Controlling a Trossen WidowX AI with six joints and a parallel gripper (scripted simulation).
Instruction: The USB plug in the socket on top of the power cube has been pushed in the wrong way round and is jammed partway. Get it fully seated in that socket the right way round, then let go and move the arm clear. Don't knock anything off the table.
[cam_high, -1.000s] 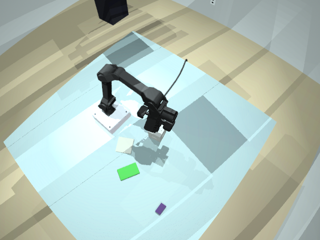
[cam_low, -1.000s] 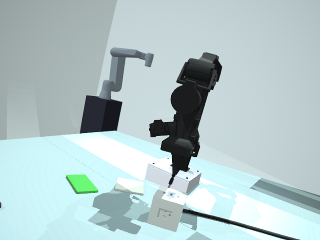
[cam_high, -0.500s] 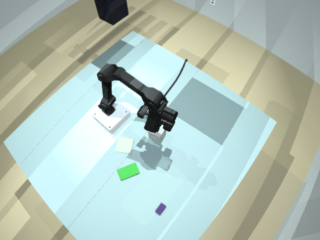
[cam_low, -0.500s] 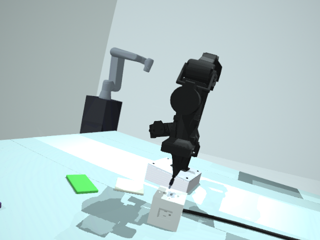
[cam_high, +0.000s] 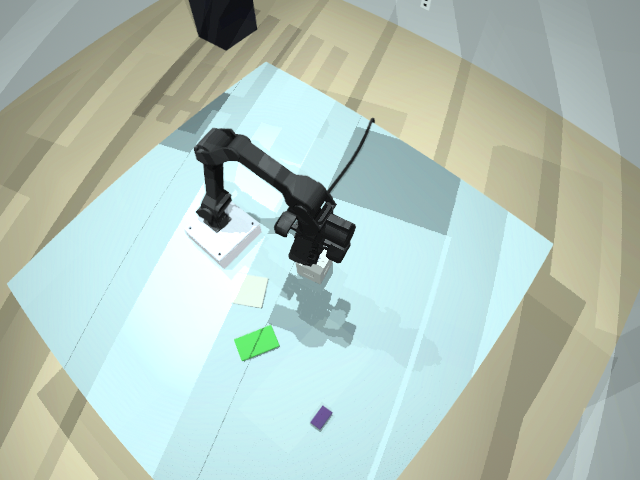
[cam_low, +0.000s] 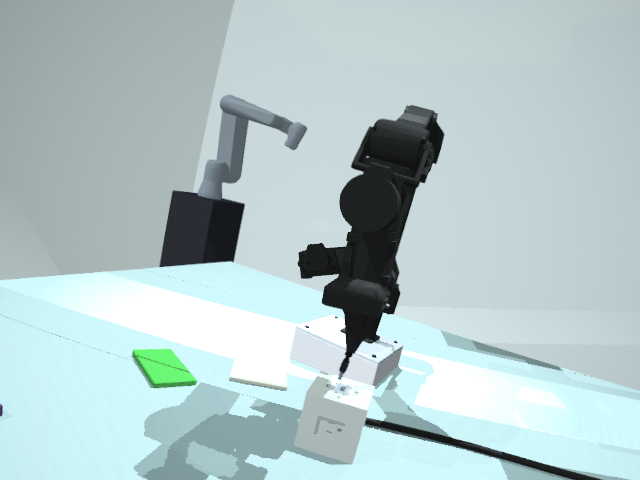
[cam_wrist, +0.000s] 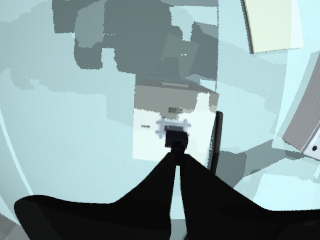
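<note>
My gripper tip is 20 mm above the USB plug. From my gripper tip the other things lie so: pale flat card 170 mm to the right, 120 mm below, 100 mm behind; then green flat card 270 mm to the right, 120 mm below, 20 mm ahead; then USB socket 60 mm below.
</note>
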